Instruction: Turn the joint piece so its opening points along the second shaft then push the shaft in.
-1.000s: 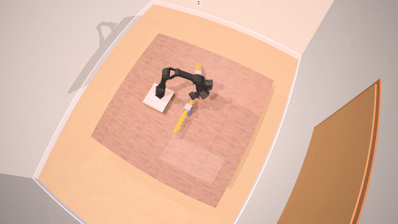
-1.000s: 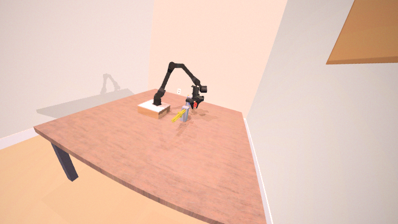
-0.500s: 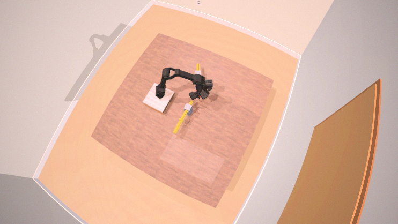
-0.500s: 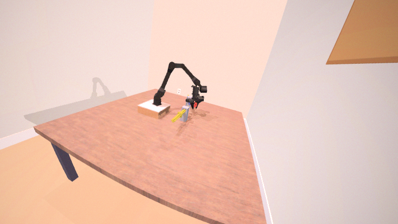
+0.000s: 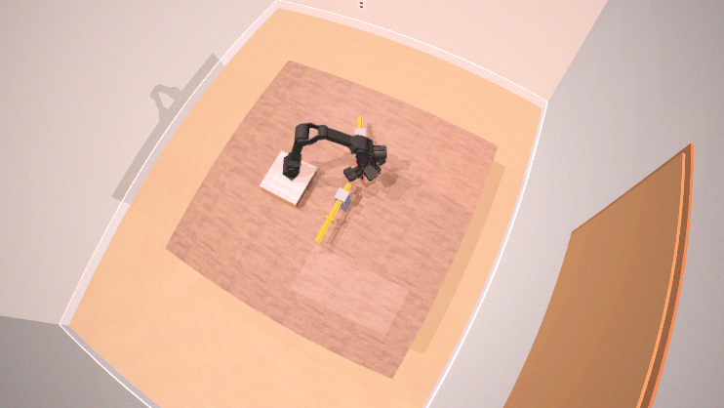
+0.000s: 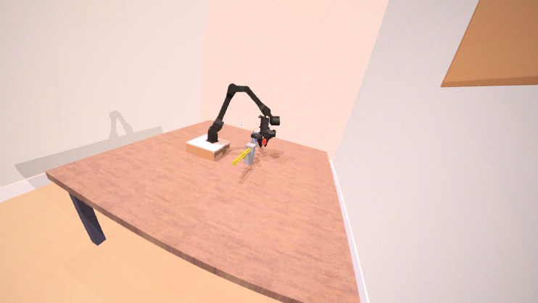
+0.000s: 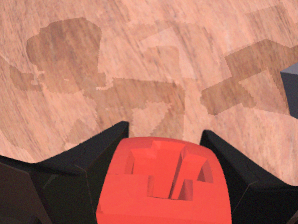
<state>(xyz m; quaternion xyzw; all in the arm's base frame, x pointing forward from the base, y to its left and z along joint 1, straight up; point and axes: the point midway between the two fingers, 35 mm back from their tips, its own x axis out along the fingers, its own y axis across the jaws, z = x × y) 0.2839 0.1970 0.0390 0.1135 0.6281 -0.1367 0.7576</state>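
The red joint piece lies 20 mm behind my gripper tip, 10 mm to the left of it and 40 mm above it.
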